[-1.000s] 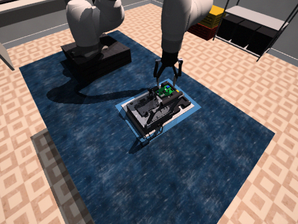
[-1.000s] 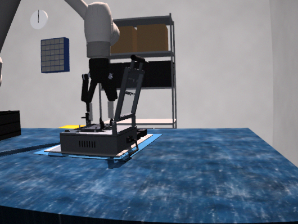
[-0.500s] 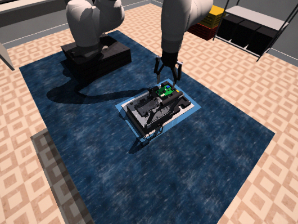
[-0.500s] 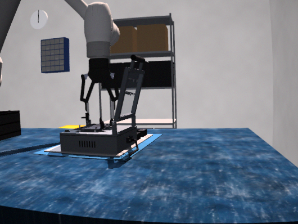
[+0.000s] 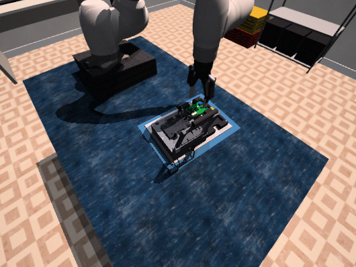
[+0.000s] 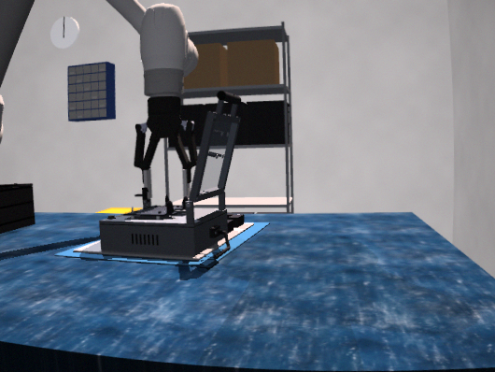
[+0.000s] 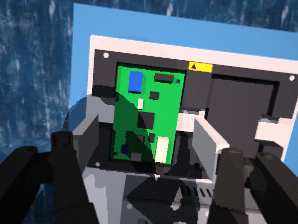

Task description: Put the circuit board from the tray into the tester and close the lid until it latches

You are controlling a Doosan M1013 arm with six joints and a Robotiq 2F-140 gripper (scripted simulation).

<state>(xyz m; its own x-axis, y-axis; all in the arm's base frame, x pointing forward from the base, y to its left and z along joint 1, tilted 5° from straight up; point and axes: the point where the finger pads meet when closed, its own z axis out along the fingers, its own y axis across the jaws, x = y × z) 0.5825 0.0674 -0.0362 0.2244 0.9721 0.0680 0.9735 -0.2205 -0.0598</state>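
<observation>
Right now the green circuit board is 8 cm below my hand. From my hand the other things lie so: latch hook (4 cm behind, 11 cm to the right, 1 cm below); tester lid (12 cm ahead, 22 cm to the right, 9 cm above); tester plate (1 cm ahead, 18 cm to the right, 2 cm below).
</observation>
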